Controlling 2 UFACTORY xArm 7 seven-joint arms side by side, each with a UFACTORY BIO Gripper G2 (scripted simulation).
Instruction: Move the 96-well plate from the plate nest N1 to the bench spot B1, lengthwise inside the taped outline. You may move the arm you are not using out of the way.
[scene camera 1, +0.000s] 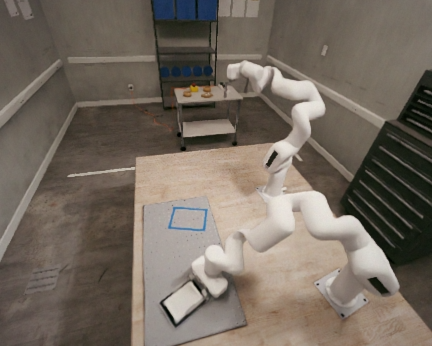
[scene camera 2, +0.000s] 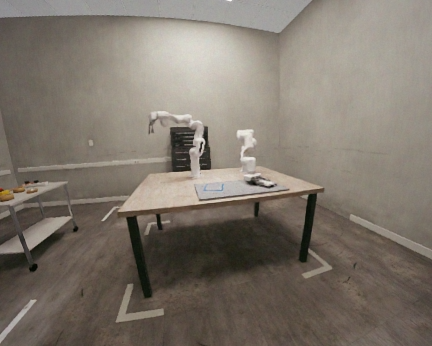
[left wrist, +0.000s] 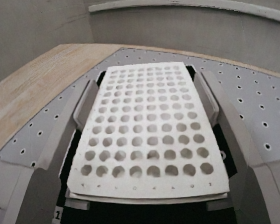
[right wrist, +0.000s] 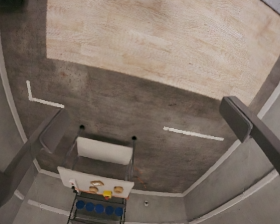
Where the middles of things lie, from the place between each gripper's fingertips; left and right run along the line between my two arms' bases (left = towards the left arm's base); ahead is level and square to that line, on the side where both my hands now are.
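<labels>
White 96-well plate (left wrist: 161, 95): 52 cm ahead of my right hand, 91 cm to the left of it and 47 cm below it. My left hand is 10 mm above the plate.
</labels>
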